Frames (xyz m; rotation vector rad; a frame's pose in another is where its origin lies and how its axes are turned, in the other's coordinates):
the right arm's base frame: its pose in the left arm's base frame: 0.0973 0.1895 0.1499 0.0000 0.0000 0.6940
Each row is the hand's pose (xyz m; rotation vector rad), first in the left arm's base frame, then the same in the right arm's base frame.
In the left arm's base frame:
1: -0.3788 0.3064 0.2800 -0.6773 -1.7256 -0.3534
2: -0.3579 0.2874 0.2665 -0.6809 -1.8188 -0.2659
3: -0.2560 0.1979 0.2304 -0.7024 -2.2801 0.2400
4: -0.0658 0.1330 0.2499 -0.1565 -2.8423 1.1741
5: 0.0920 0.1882 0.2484 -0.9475 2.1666 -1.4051
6: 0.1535 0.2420 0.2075 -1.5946 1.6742 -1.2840
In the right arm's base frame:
1: -0.2912 0.3944 0.1301 -1.2696 -1.4445 -0.8274
2: -0.2873 0.3664 0.1166 -1.2982 -1.5251 -0.7189
3: -0.2662 0.2324 0.0805 -1.4291 -1.8962 -0.0919
4: -0.1615 0.0609 0.1000 -1.0335 -2.4309 0.9942
5: -0.0049 0.0024 0.0985 -0.1714 2.6233 -1.6749
6: 0.0768 0.0044 0.0576 -1.0250 2.3325 -1.5820

